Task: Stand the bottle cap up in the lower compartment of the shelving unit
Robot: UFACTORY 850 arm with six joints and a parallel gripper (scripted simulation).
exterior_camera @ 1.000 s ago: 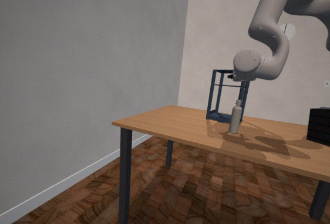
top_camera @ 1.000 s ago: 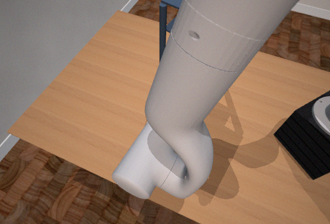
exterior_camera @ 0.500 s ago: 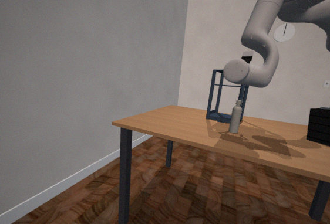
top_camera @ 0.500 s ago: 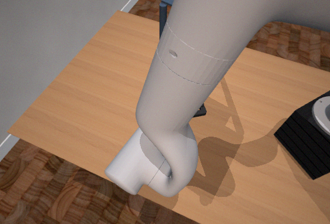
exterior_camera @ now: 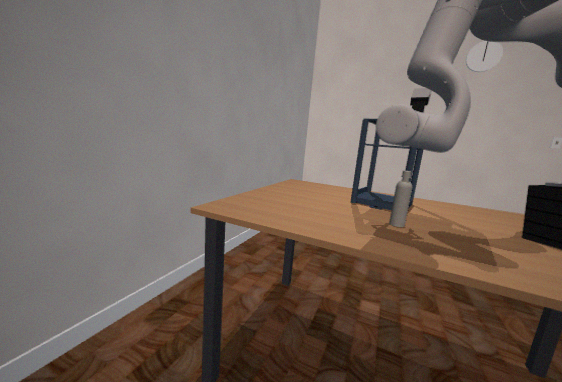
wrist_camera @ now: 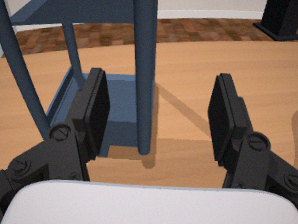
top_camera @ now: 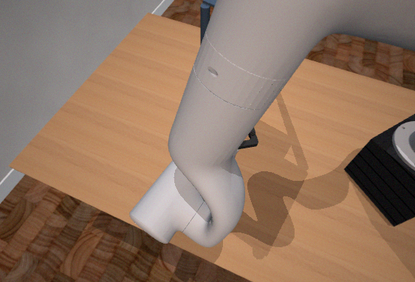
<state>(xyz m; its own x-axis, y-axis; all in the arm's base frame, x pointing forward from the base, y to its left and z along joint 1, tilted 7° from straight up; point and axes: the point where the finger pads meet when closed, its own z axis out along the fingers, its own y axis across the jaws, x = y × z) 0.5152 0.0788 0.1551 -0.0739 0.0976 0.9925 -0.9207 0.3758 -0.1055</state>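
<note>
Right now the bottle is 180 mm below my hand. From my hand the other things lie so: shelving unit (320 mm to the right, 120 mm below).
</note>
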